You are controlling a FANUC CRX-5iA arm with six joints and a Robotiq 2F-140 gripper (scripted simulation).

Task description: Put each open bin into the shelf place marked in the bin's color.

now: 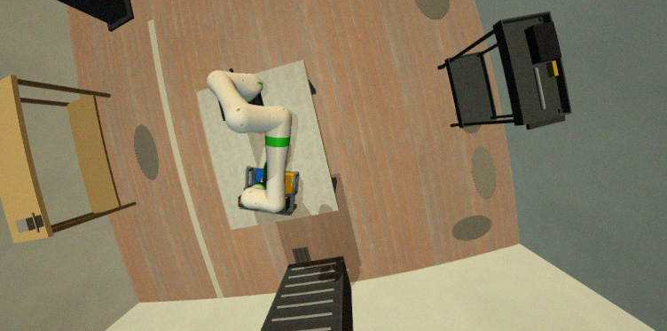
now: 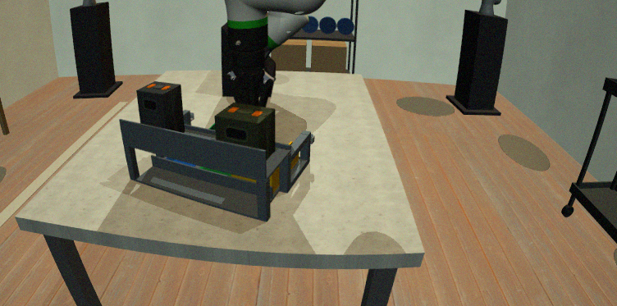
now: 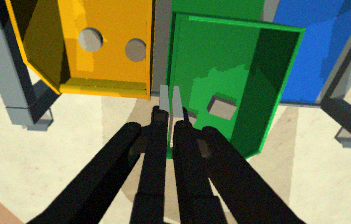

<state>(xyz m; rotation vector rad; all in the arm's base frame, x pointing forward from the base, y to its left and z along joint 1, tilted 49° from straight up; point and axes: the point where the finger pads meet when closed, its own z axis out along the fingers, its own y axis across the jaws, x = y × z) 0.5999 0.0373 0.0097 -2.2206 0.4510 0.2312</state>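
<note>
My hand is 4 cm to the left of the green bin, 4 cm above it and 3 cm past it. Round my hand: yellow bin (9 cm ahead, 5 cm below, 4 cm to the left).
</note>
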